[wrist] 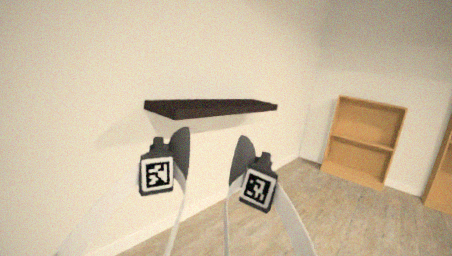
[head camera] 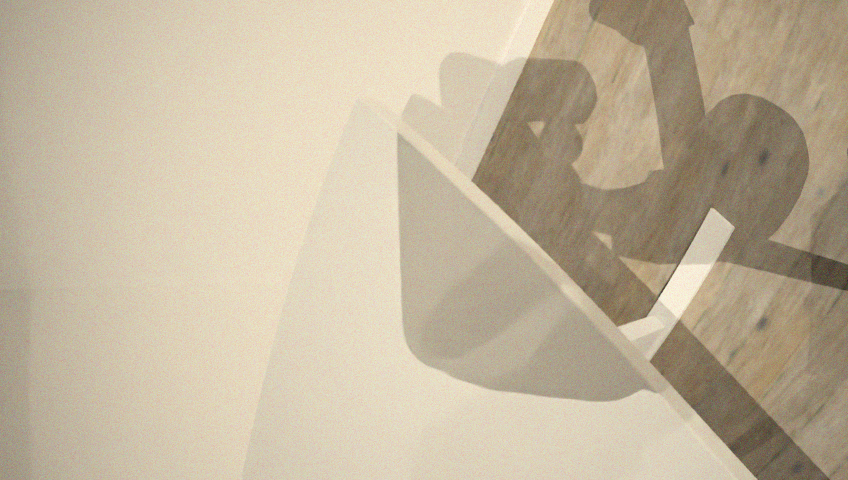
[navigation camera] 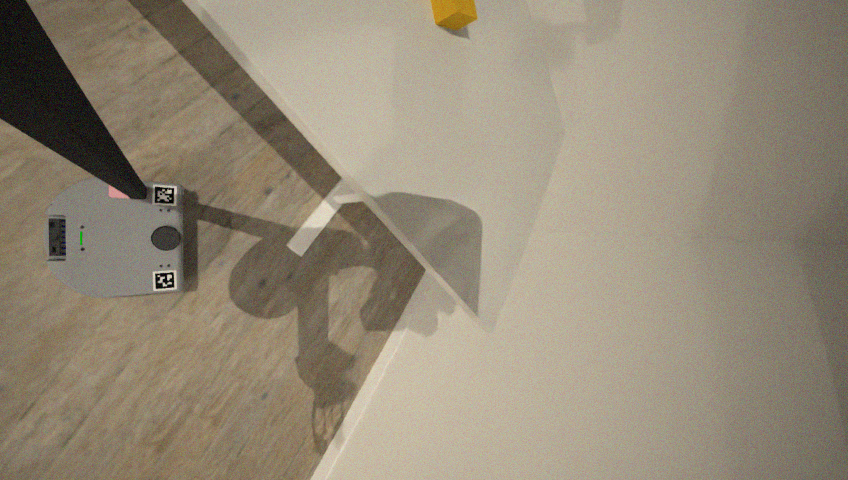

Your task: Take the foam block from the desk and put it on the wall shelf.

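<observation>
The yellow foam block [navigation camera: 454,14] is at the top edge of the navigation view, on the white desk [head camera: 333,416] [navigation camera: 357,107]; part of it is cut off by the frame. The desk's corner shows in the head view, where the block does not show. The dark wall shelf [wrist: 210,108] is fixed to the wall in the wrist view, beyond and above the fingertips. My gripper [wrist: 212,149] is open, with its two fingertips apart and no object between them. The gripper is away from the block and does not show in the head or navigation view.
A white desk leg [head camera: 690,285] [navigation camera: 315,226] stands on the wooden floor [wrist: 345,220] under the desk edge. My base [navigation camera: 119,237] is left of the desk in the navigation view. A low wooden bookcase [wrist: 362,145] stands against the far wall, with part of another wooden unit at the right edge.
</observation>
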